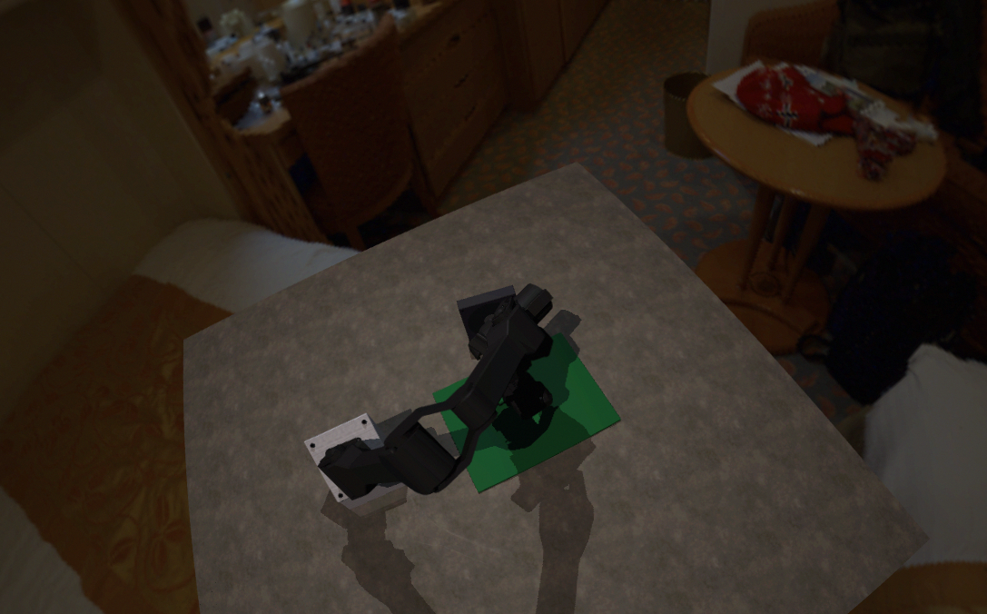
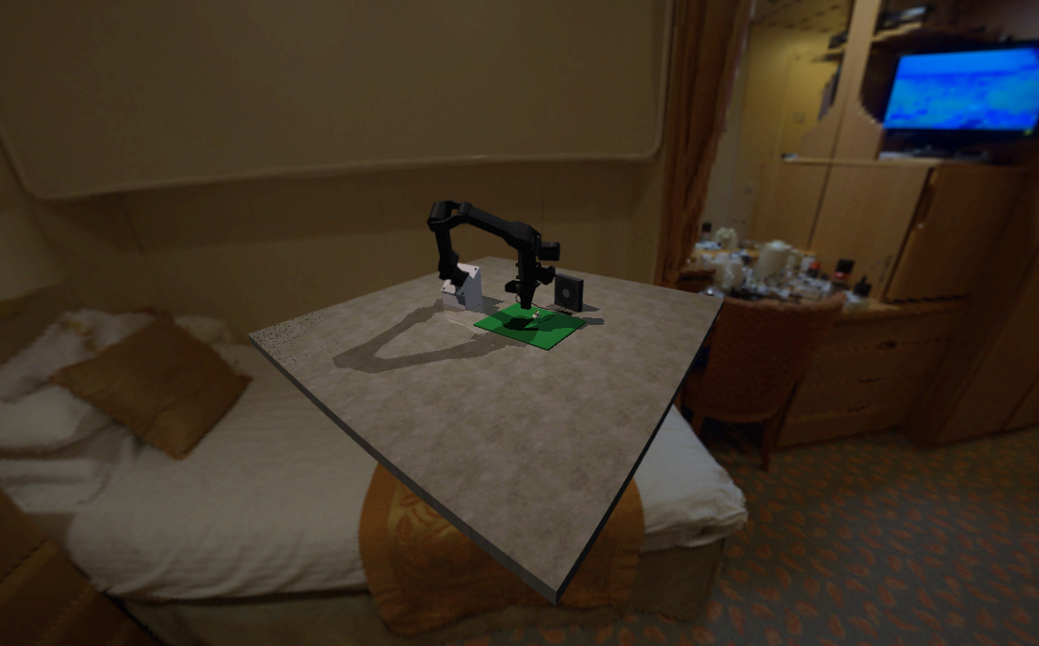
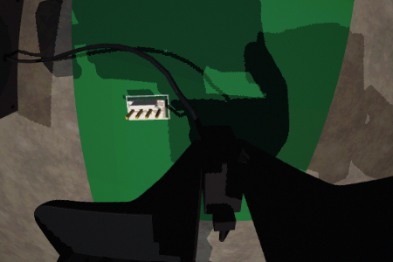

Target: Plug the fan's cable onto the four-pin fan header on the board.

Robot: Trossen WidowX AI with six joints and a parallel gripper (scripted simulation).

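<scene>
Right now my gripper tip is 7 cm above the white four-pin header and 5 cm to the right of it. Also, from my gripper tip: black fan (19 cm to the left, 3 cm ahead, 1 cm below); then green board (8 cm below, 1 cm ahead); then black plug (1 cm behind, 1 cm above).
</scene>
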